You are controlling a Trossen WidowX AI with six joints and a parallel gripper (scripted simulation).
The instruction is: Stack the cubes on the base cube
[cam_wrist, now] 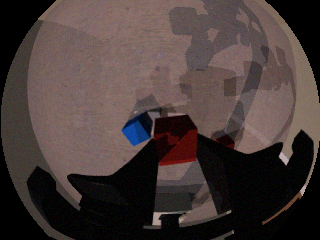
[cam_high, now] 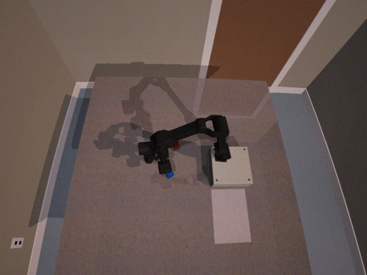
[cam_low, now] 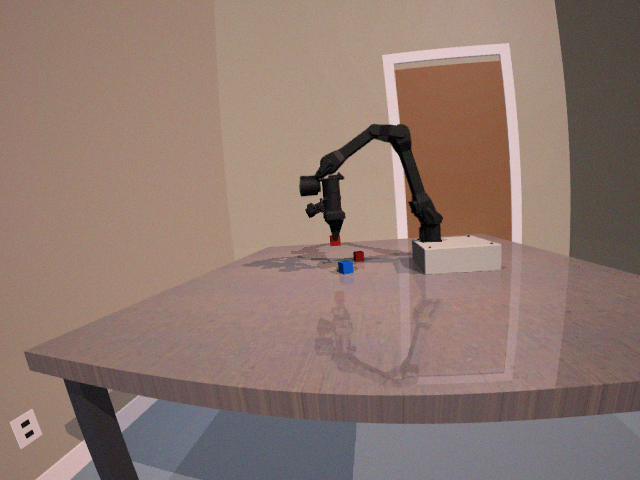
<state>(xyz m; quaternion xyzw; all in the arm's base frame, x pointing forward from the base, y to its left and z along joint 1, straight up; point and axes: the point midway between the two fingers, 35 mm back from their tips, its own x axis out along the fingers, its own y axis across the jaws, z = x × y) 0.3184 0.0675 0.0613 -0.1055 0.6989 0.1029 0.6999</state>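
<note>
The blue cube is 40 mm behind my gripper tip, 50 mm to the left of it and 80 mm below it. From my gripper tip the other things lie so: red cube: right at my gripper tip.
</note>
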